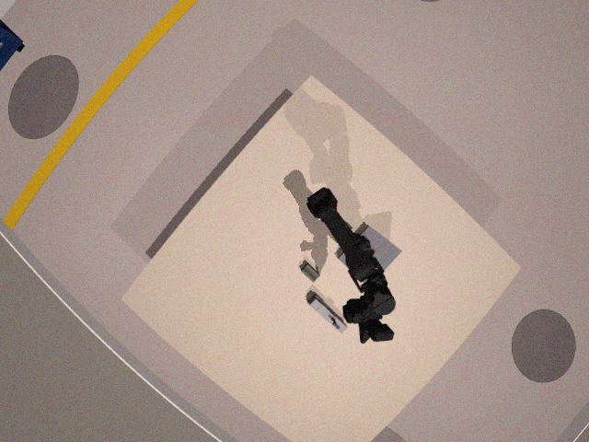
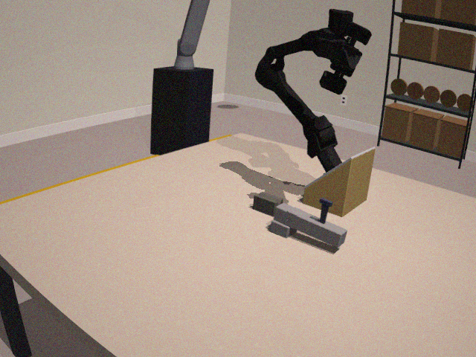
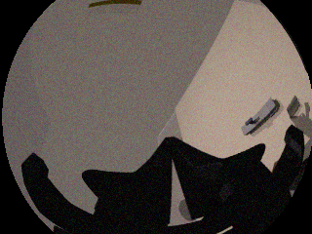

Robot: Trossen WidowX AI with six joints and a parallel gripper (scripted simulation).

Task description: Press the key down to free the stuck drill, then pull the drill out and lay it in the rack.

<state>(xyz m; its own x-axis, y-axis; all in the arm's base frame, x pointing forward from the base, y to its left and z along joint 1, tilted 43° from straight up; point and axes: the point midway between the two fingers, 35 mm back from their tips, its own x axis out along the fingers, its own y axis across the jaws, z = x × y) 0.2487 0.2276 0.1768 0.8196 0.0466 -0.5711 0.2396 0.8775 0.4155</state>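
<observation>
My gripper tip is now 330 mm above the key, 60 mm short of it and 10 mm to the left of it. The rest, counted from my gripper tip: drill (370 mm below, 60 mm to the right, 50 mm ahead); then housing block (380 mm below, 50 mm ahead, 40 mm to the right); then rack (400 mm below, 190 mm to the right, 50 mm behind).
</observation>
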